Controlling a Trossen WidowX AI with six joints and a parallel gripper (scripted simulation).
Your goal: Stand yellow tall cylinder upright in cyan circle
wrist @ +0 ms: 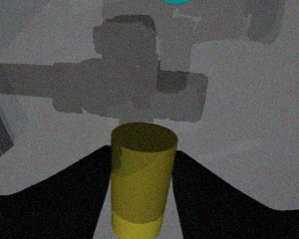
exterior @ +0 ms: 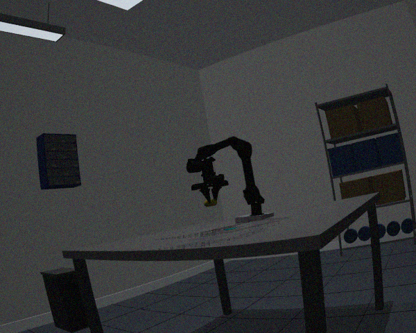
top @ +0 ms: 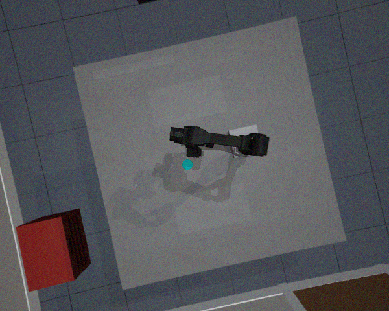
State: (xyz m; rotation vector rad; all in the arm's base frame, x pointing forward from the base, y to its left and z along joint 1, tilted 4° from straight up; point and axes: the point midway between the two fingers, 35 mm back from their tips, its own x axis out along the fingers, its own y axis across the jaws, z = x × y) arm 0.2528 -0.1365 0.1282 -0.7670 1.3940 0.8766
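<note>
The cyan circle is 9 cm ahead of my gripper tip, 11 cm to the left of it and 13 cm below it. Round my gripper tip: yellow tall cylinder: 1 cm behind, 2 cm to the right.
</note>
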